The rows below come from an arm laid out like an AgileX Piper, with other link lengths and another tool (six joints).
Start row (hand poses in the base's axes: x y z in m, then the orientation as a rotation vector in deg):
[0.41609 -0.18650 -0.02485 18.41 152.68 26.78]
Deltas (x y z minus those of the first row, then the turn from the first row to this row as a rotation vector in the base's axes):
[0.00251 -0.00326 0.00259 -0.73 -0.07 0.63]
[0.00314 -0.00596 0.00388 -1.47 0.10 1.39]
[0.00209 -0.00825 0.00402 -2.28 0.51 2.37]
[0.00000 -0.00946 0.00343 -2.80 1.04 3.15]
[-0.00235 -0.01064 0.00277 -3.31 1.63 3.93]
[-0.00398 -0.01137 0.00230 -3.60 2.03 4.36]
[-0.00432 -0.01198 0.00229 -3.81 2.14 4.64]
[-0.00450 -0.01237 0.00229 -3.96 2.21 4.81]
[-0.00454 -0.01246 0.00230 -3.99 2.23 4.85]
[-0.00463 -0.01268 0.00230 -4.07 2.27 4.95]
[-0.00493 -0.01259 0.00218 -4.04 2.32 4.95]
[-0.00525 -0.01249 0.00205 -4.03 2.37 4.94]
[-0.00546 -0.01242 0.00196 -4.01 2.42 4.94]
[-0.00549 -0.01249 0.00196 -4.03 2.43 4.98]
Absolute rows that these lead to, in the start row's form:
[0.41860 -0.18976 -0.02226 17.34 152.89 25.99]
[0.41923 -0.19246 -0.02097 16.17 153.37 25.22]
[0.41818 -0.19475 -0.02083 14.75 154.13 24.40]
[0.41609 -0.19596 -0.02142 13.71 154.91 23.91]
[0.41374 -0.19714 -0.02208 12.69 155.74 23.42]
[0.41211 -0.19787 -0.02255 12.14 156.27 23.13]
[0.41177 -0.19848 -0.02256 11.74 156.47 22.92]
[0.41159 -0.19887 -0.02256 11.48 156.59 22.76]
[0.41155 -0.19896 -0.02255 11.43 156.62 22.73]
[0.41146 -0.19918 -0.02255 11.28 156.70 22.65]
[0.41116 -0.19909 -0.02267 11.30 156.74 22.69]
[0.41084 -0.19899 -0.02280 11.33 156.79 22.69]
[0.41063 -0.19892 -0.02289 11.35 156.83 22.72]
[0.41060 -0.19899 -0.02289 11.30 156.85 22.70]

